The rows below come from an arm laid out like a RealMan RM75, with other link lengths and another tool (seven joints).
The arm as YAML. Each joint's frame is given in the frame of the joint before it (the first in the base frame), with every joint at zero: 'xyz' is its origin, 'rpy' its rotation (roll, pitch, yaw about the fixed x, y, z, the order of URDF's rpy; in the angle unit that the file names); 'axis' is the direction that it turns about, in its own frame. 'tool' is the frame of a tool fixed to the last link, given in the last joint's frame.
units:
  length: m
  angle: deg
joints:
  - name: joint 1
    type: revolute
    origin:
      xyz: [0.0, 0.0, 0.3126]
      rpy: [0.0, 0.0, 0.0]
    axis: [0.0, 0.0, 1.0]
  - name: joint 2
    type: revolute
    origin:
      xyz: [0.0, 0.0, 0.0]
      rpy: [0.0, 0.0, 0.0]
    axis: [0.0, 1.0, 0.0]
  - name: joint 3
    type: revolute
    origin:
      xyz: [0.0, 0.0, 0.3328]
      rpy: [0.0, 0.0, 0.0]
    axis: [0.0, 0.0, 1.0]
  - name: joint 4
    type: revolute
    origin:
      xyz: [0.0, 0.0, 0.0]
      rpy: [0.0, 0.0, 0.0]
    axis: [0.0, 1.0, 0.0]
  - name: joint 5
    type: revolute
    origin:
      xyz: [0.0, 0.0, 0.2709]
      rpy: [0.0, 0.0, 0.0]
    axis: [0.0, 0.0, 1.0]
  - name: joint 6
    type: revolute
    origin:
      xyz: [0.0, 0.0, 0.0]
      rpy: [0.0, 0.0, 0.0]
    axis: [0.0, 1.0, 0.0]
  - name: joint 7
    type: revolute
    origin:
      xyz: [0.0, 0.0, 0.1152]
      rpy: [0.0, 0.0, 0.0]
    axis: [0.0, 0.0, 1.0]
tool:
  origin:
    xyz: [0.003, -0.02, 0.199]
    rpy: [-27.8, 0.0, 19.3]
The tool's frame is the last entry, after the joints.
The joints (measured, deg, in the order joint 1, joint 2, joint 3, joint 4, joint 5, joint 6, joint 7), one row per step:
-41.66 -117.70 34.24 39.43 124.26 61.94 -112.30
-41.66 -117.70 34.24 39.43 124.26 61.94 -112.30
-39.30 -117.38 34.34 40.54 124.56 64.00 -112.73
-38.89 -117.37 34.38 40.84 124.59 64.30 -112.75
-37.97 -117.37 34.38 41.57 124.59 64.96 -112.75
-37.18 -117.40 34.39 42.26 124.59 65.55 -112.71
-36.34 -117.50 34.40 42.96 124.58 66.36 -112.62
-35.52 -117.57 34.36 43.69 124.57 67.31 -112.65
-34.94 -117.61 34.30 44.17 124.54 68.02 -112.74
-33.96 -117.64 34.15 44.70 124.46 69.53 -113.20
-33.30 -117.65 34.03 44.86 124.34 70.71 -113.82
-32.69 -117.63 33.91 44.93 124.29 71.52 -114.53
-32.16 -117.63 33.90 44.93 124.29 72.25 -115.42
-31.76 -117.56 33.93 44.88 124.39 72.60 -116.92
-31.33 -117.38 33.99 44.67 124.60 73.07 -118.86
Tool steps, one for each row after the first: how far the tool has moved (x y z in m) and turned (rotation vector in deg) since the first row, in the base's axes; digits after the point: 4 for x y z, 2 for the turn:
0.0000 0.0000 0.0000 0.00 0.00 0.00
-0.0201 -0.0165 0.0039 -0.91 0.00 1.24
-0.0231 -0.0190 0.0049 -0.97 0.07 1.37
-0.0295 -0.0244 0.0078 -0.99 0.16 1.65
-0.0346 -0.0291 0.0102 -1.00 0.27 1.82
-0.0390 -0.0351 0.0112 -1.23 0.28 1.89
-0.0429 -0.0412 0.0125 -1.50 0.17 1.99
-0.0456 -0.0457 0.0134 -1.72 -0.02 2.12
-0.0499 -0.0553 0.0128 -2.49 -0.81 2.61
-0.0524 -0.0629 0.0109 -3.25 -1.78 3.19
-0.0562 -0.0693 0.0098 -3.79 -2.62 4.00
-0.0593 -0.0755 0.0076 -4.44 -3.50 4.91
-0.0633 -0.0800 0.0065 -4.90 -4.48 6.35
-0.0684 -0.0858 0.0049 -5.62 -5.68 8.22

